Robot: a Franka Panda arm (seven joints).
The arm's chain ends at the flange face. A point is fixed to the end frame.
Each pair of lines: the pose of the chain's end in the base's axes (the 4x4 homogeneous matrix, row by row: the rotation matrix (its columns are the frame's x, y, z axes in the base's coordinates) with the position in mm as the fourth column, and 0 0 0 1 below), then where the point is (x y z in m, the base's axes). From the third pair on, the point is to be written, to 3 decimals.
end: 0.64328 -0.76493 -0.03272 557.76; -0.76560 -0.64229 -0.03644 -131.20; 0.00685 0.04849 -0.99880 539.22; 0 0 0 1
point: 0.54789 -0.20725 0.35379
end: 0.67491 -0.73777 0.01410 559.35; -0.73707 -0.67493 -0.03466 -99.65; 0.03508 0.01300 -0.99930 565.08; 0 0 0 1
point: 0.56119 -0.17546 0.37930
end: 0.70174 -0.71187 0.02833 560.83; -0.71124 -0.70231 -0.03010 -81.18; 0.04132 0.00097 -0.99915 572.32; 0 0 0 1
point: 0.568 -0.156 0.386
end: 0.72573 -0.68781 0.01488 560.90; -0.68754 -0.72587 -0.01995 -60.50; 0.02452 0.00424 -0.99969 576.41; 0 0 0 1
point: 0.568 -0.133 0.390
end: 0.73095 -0.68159 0.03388 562.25; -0.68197 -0.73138 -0.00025 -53.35; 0.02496 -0.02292 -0.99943 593.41; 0 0 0 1
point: 0.573 -0.123 0.405
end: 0.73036 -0.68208 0.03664 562.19; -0.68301 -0.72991 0.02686 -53.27; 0.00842 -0.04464 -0.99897 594.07; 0 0 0 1
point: 0.574 -0.117 0.404
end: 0.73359 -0.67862 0.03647 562.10; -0.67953 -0.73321 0.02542 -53.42; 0.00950 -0.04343 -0.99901 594.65; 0 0 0 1
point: 0.574 -0.118 0.405
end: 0.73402 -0.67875 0.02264 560.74; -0.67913 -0.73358 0.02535 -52.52; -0.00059 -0.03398 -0.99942 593.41; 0 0 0 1
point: 0.570 -0.117 0.404
